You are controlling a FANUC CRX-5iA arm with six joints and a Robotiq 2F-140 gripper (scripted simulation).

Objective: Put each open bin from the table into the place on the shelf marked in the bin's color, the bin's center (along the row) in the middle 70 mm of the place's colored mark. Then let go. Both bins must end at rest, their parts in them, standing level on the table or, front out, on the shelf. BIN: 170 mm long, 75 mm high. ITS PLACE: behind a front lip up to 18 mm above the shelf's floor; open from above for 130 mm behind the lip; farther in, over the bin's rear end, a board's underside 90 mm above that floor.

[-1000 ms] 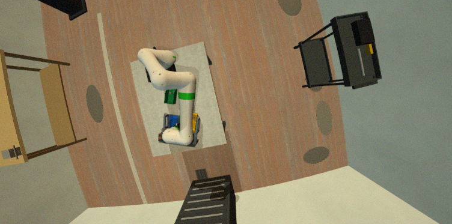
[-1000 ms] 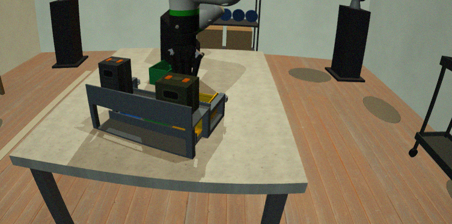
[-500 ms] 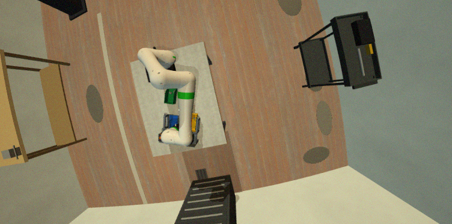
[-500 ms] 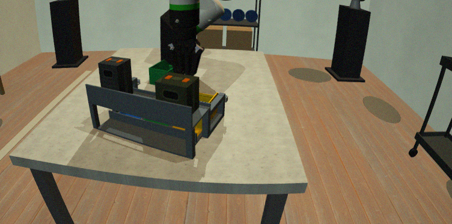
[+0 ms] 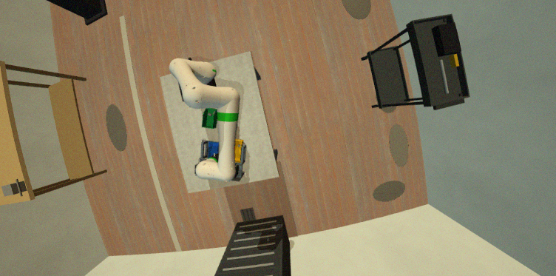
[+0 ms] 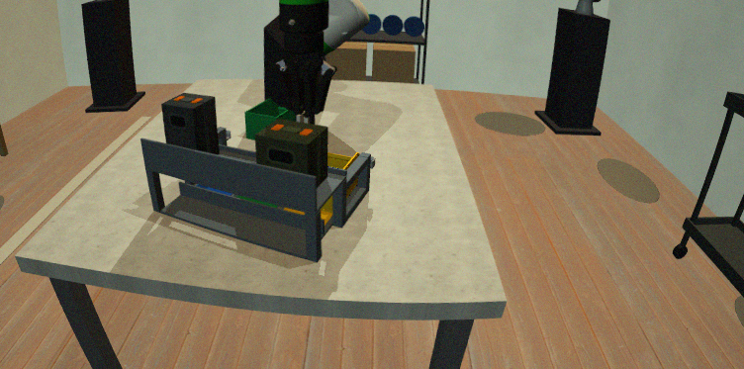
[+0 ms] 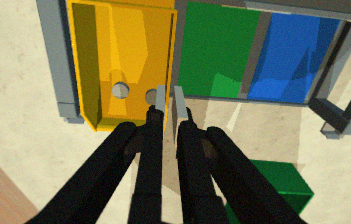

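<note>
Now: the yellow bin 90 mm below my hand, 50 mm to the left of it and 10 mm ahead of it. Round my hand: green bin 320 mm behind, 100 mm below, 90 mm to the right.
</note>
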